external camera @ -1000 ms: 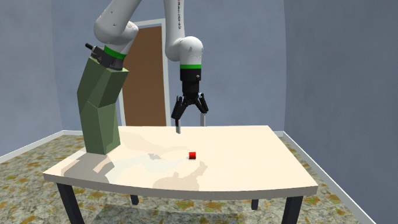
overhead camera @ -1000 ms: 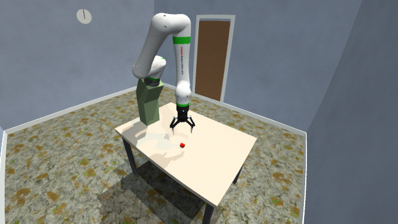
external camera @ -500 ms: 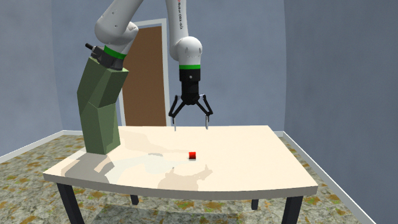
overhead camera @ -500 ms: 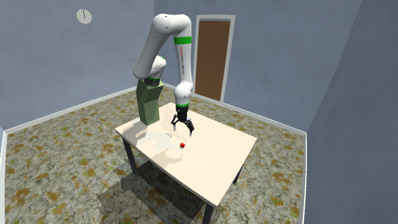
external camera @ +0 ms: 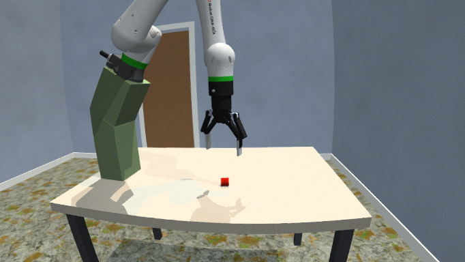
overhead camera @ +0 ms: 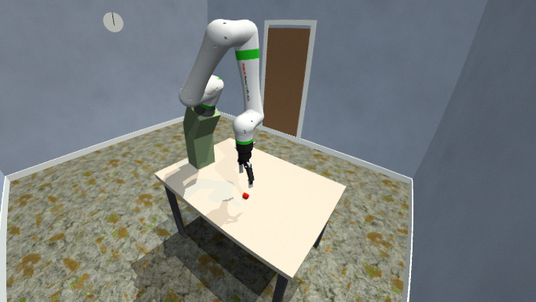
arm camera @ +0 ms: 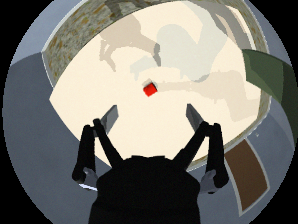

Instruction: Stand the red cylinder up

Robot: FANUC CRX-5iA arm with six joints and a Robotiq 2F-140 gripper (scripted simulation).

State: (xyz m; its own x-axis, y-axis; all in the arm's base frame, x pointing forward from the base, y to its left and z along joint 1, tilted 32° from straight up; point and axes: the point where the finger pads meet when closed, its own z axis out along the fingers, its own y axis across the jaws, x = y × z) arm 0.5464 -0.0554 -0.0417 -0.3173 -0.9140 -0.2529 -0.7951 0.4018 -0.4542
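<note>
The red short cylinder is 14 cm below my hand.
</note>
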